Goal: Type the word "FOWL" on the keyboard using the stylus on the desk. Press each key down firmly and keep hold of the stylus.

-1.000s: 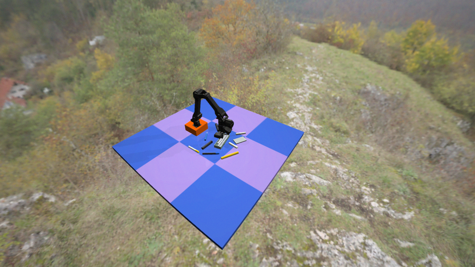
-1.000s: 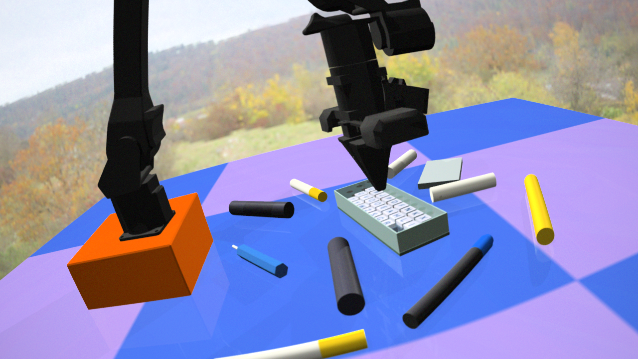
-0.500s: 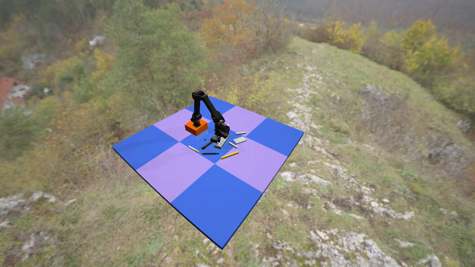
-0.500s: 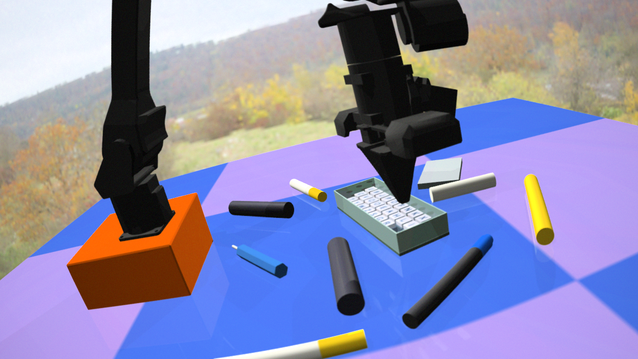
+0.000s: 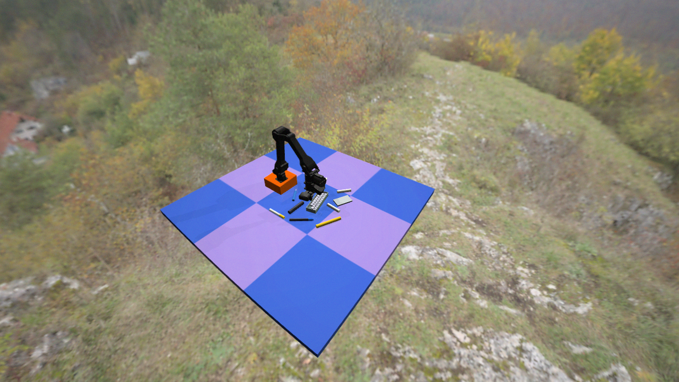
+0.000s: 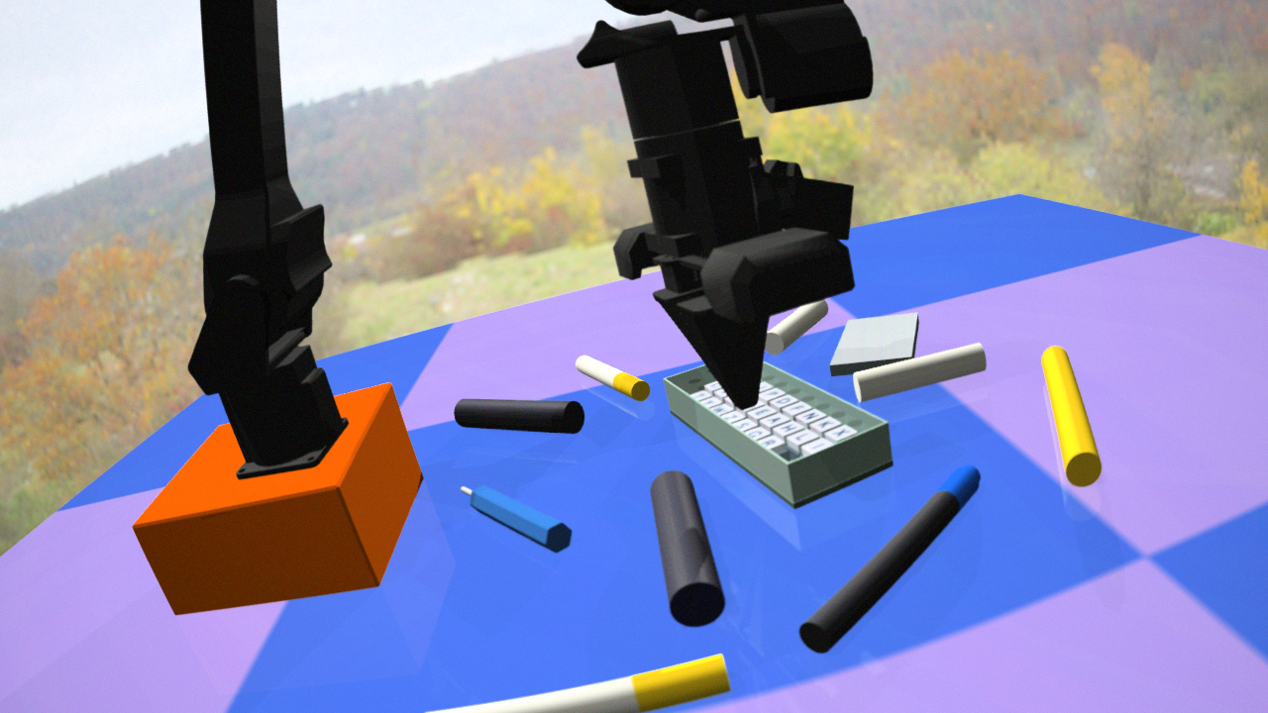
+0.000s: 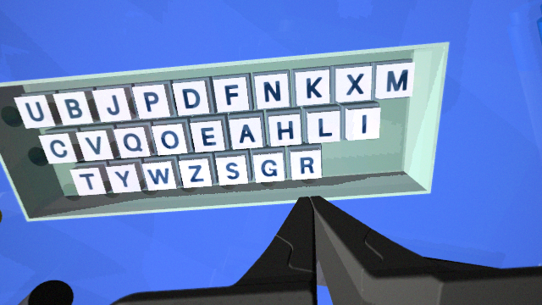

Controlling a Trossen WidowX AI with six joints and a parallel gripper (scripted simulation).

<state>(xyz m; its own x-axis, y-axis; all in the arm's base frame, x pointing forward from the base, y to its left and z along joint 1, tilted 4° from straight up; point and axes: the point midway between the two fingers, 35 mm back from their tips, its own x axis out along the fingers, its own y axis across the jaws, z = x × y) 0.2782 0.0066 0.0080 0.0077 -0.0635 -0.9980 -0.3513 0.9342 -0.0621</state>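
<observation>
My gripper tip is 5 cm to the right of the keyboard end wall, 3 cm above it and 1 cm short of it. Round my gripper tip: yellow stick: 19 cm ahead, 4 cm to the right, 3 cm below; then blue stylus: 16 cm behind, 3 cm below, 1 cm to the left; then stylus tip: 18 cm behind, 3 cm to the left, 3 cm below.
</observation>
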